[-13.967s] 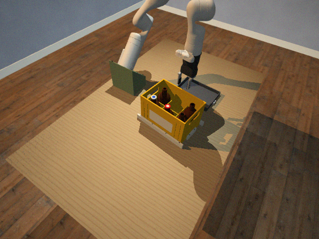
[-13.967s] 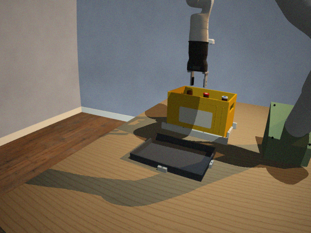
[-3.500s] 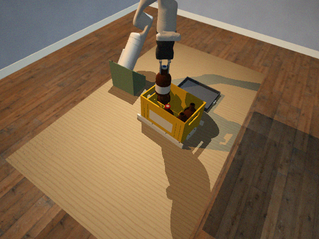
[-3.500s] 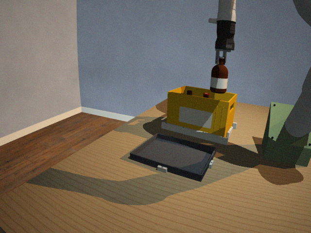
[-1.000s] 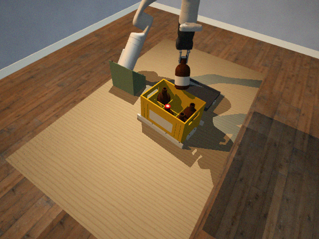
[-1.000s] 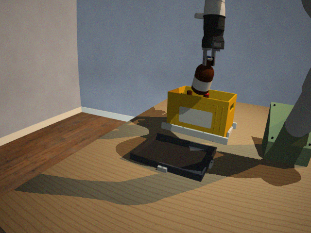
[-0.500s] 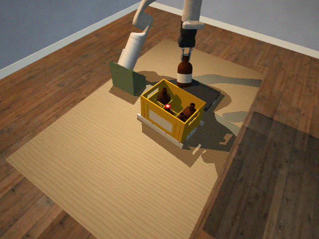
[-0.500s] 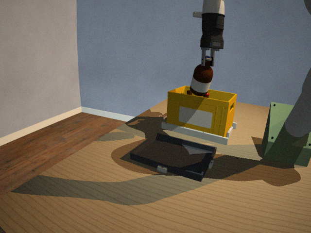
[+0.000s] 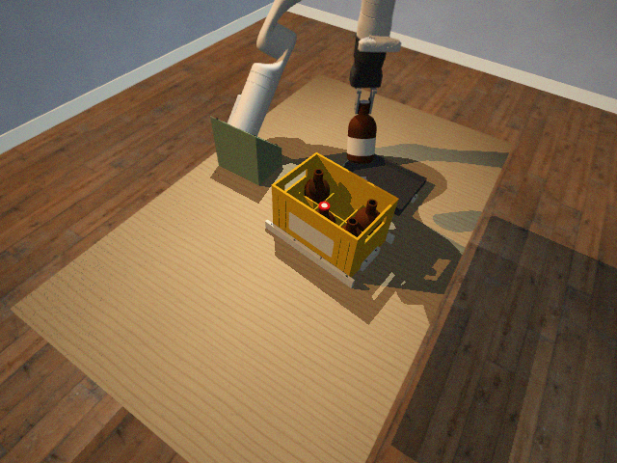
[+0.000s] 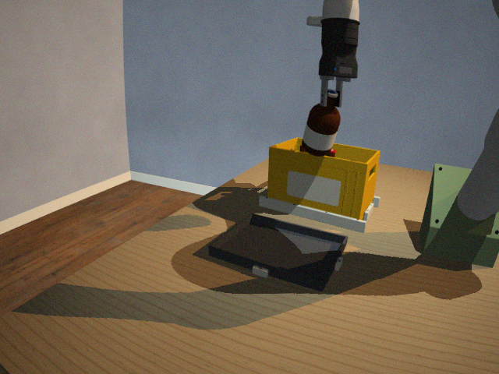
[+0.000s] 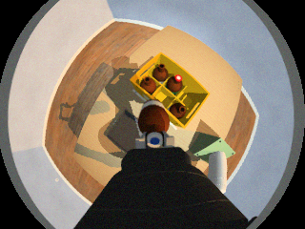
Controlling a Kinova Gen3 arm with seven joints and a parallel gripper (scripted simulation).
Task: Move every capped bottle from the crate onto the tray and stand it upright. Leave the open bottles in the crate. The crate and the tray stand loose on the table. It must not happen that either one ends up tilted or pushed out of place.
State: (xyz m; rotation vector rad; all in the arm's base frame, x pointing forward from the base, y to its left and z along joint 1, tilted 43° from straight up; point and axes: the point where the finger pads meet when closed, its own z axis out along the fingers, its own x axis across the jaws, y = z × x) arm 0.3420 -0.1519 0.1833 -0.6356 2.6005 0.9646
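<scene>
The white-label bottle lies 20 mm ahead of my hand, 30 mm to the right of it and 50 mm below it. The rest, counted from my hand: yellow crate 10 mm ahead, 170 mm to the right, 240 mm below; dark tray 70 mm ahead, 110 mm to the left, 310 mm below.
</scene>
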